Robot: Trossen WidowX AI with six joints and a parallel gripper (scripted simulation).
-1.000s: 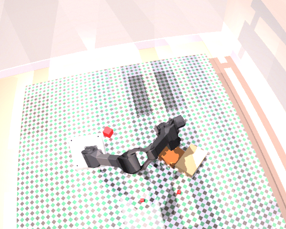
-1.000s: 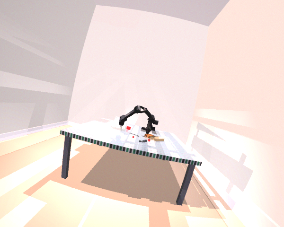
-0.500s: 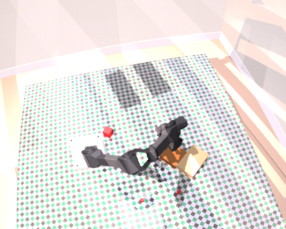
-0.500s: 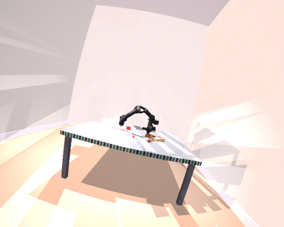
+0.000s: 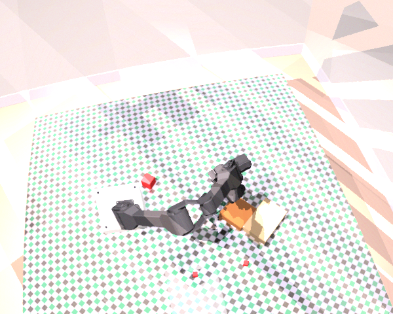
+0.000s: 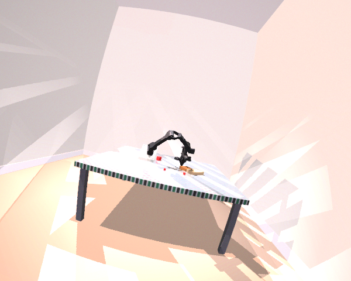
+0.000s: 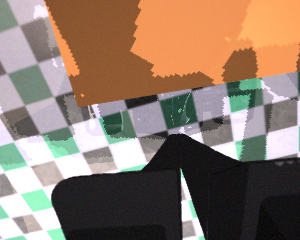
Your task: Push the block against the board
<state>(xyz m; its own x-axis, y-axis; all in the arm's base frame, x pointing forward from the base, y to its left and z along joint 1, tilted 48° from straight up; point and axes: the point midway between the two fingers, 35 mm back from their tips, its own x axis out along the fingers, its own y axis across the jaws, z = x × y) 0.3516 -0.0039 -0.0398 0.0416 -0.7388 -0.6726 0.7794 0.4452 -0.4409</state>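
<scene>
My gripper tip is now 5 cm short of the orange square block, 7 cm to the left of it and 1 cm below it. Also, from my gripper tip: red cube: 27 cm behind, 12 cm to the left, 1 cm above; pale tan board: 15 cm ahead, 12 cm to the right, 1 cm above.
</scene>
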